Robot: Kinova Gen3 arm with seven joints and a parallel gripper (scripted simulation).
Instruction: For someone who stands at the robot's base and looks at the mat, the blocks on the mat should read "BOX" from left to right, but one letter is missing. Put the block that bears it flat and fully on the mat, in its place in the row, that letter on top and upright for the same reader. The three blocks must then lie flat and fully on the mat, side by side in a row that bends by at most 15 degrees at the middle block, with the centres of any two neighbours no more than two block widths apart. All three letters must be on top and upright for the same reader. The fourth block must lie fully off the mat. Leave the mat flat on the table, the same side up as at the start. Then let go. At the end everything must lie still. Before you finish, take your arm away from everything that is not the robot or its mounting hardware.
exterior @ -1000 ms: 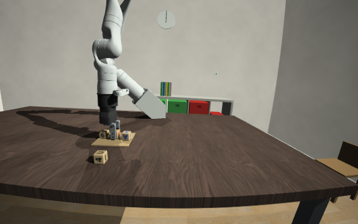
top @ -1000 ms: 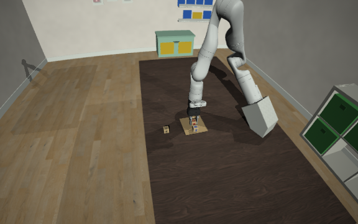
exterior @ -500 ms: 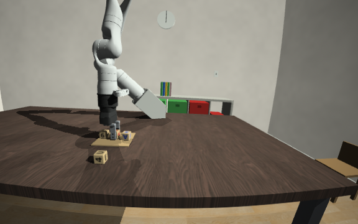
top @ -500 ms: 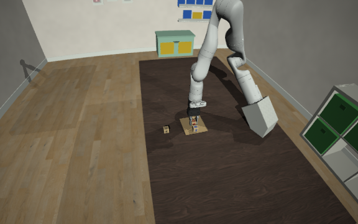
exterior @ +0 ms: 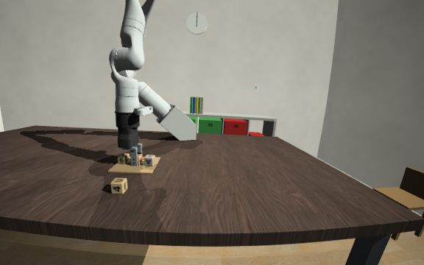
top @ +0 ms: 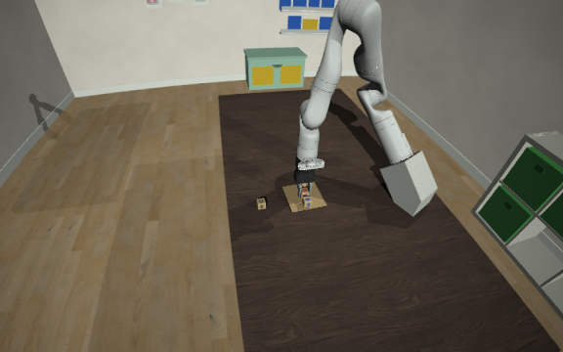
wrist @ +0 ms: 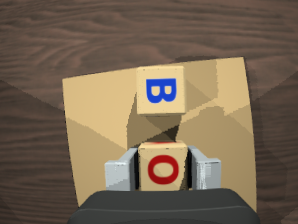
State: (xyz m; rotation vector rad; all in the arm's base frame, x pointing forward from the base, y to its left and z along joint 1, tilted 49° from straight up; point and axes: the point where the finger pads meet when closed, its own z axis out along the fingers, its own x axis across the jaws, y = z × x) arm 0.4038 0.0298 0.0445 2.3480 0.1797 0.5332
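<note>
The o block lies right at my hand. From my hand the other things lie so: tan mat: 20 mm below; x block: 50 mm to the right; b block: 50 mm to the left.
</note>
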